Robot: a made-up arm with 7 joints.
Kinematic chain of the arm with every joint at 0, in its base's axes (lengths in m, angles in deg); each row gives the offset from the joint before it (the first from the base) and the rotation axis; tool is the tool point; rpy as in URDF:
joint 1: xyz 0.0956 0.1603 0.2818 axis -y
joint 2: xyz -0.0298 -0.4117 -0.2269 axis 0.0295 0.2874 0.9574
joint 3: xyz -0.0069 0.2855 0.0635 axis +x
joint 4: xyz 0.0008 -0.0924 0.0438 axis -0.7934 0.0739 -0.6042
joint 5: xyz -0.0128 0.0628 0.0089 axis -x
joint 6: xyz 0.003 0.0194 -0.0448 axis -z
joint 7: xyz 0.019 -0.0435 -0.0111 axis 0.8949 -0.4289 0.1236
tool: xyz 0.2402 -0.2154 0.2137 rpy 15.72 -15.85 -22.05
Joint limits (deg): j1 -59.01..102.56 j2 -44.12..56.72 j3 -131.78..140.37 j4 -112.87..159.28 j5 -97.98..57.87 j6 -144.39..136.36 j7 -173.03..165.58
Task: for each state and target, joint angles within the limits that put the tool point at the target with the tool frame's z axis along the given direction. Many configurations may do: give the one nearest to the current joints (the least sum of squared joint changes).
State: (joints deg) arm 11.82 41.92 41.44 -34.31 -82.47 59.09 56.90
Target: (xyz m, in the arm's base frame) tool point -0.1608 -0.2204 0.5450 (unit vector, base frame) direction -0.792 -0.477 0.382
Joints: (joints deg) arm -12.97 56.72 92.56 -71.97 -97.98 32.48 81.31
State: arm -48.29 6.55 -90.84 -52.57 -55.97 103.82 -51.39
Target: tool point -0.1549 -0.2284 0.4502 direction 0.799 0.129 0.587
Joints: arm -4.61 27.62 -85.07 -28.29 -68.93 121.46 -36.35
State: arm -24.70 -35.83 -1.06 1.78 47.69 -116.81 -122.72
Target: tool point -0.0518 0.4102 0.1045 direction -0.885 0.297 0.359
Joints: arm -47.35 -11.13 2.12 -1.26 13.27 -97.65 -125.00
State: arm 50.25 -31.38 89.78 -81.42 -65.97 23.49 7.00
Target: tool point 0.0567 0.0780 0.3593 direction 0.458 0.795 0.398
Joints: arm 46.24 -19.78 90.50 -98.35 -85.81 22.77 7.65
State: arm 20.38 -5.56 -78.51 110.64 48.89 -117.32 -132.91
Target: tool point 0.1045 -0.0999 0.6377 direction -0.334 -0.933 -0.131
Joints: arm 17.30 -15.14 -105.18 131.63 16.10 -83.99 -93.49
